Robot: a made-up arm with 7 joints.
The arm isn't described. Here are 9 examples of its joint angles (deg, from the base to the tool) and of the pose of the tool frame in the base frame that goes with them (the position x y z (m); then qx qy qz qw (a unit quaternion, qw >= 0)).
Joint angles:
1: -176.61 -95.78 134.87 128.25 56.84 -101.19 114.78
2: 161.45 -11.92 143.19 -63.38 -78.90 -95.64 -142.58
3: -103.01 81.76 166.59 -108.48 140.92 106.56 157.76
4: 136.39 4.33 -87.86 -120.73 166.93 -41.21 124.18
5: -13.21 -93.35 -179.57 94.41 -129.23 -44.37 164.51
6: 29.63 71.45 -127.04 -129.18 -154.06 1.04 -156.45
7: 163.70 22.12 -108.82 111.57 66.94 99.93 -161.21
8: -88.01 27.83 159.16 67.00 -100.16 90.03 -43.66
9: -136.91 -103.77 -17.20 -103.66 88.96 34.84 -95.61
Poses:
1: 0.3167 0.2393 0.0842 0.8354 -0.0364 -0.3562 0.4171
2: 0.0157 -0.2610 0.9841 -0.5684 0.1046 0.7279 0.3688
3: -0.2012 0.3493 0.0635 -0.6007 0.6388 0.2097 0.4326
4: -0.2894 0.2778 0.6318 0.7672 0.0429 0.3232 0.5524
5: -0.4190 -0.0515 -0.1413 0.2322 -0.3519 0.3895 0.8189
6: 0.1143 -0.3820 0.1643 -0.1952 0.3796 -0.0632 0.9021
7: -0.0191 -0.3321 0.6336 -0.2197 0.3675 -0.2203 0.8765
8: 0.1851 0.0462 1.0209 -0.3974 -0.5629 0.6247 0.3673
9: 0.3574 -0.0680 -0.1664 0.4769 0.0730 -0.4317 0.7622
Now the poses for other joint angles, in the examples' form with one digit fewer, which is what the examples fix.
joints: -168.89 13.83 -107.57 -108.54 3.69 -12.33 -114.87
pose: -0.139 0.435 0.609 0.471 0.007 -0.060 0.880
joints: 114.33 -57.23 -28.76 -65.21 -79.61 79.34 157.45
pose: 0.187 0.734 0.395 -0.388 -0.429 0.621 0.529
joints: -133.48 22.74 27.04 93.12 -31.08 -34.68 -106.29
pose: -0.191 0.557 0.639 0.245 -0.724 0.620 0.180
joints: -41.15 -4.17 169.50 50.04 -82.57 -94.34 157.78
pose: -0.269 -0.203 1.023 0.454 0.563 -0.089 0.685
